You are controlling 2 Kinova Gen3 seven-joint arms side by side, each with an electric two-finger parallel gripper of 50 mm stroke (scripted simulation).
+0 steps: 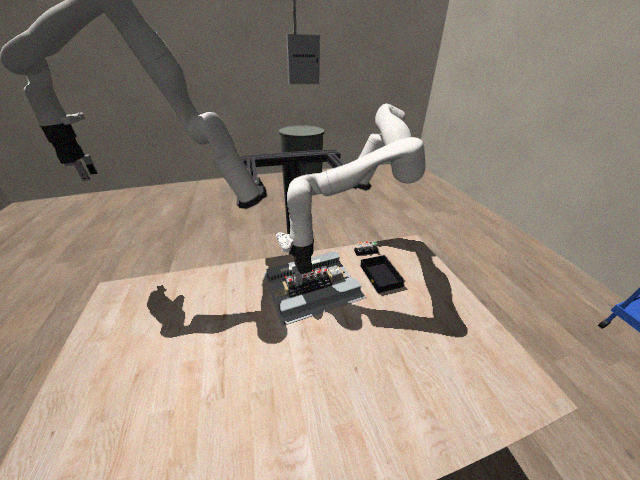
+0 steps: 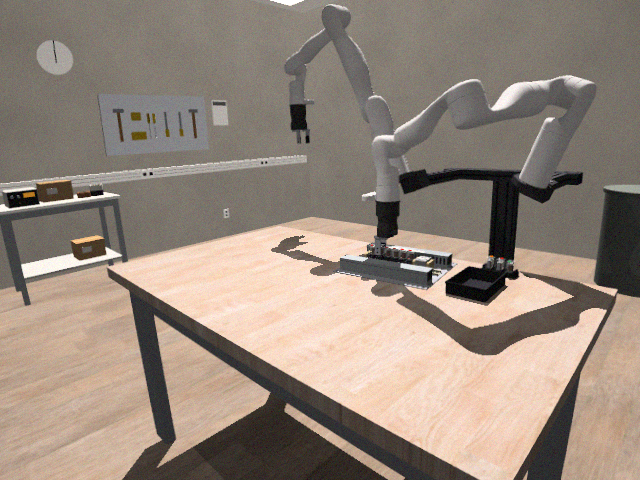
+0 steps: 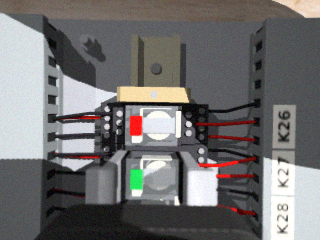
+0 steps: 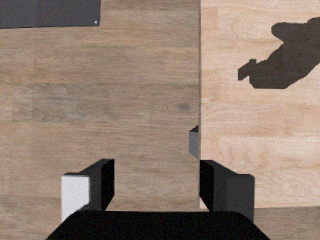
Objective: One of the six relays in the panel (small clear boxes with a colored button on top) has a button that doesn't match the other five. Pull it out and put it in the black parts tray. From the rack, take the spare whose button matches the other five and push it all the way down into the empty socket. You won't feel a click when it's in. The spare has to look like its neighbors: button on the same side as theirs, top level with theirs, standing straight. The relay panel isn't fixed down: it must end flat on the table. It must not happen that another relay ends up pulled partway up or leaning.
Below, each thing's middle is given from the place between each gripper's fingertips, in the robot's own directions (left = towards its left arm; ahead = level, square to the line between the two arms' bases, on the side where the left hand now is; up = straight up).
Right now the relay panel (image 1: 313, 298) is 6 cm to the left of my left hand (image 2: 380, 253) and 3 cm below it. Round my left hand: black parts tray (image 2: 473, 276) 34 cm to the left, 5 cm ahead, 4 cm below.
The relay panel is 350 mm ahead of my right hand (image 1: 90, 177), 690 mm to the left of it and 400 mm below it. Also, from my right hand: black parts tray: 400 mm ahead, 960 mm to the left, 410 mm below.
